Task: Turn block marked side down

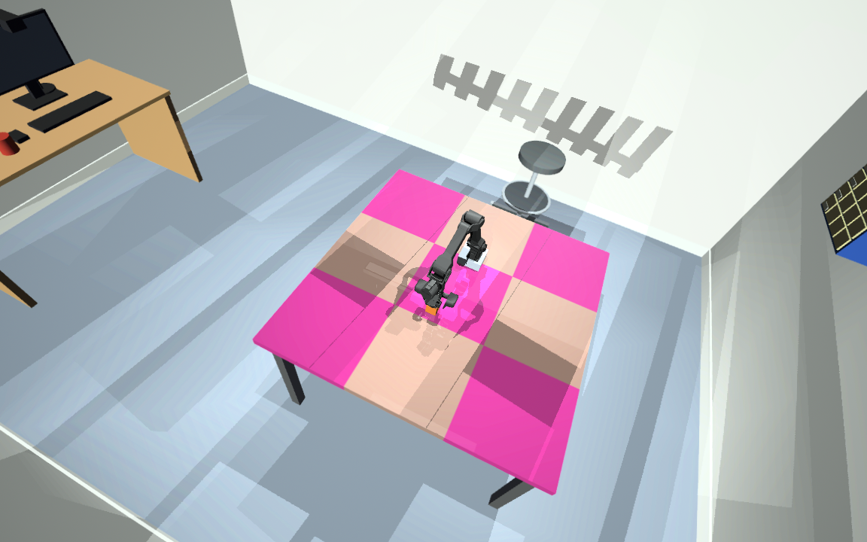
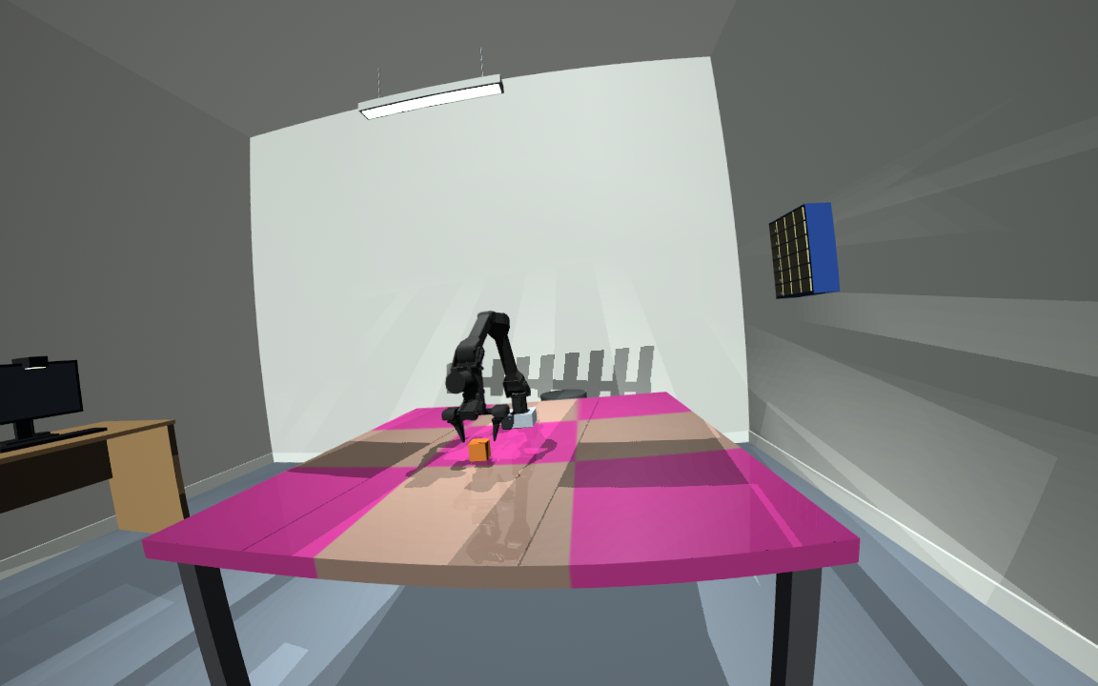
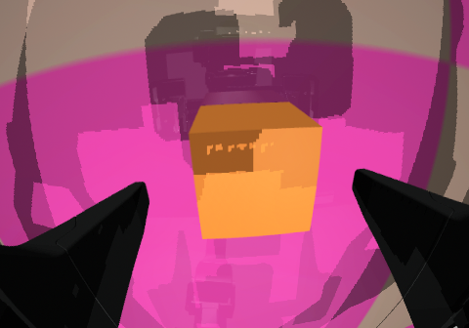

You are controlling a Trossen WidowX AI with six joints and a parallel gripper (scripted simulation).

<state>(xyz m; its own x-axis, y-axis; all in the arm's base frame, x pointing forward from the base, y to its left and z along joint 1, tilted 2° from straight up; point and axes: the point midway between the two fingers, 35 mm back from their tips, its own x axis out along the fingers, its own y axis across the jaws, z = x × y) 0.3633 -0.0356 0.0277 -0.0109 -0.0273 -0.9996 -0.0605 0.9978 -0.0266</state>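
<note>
My gripper tip is 2 cm above the orange block and 1 cm past it.
</note>
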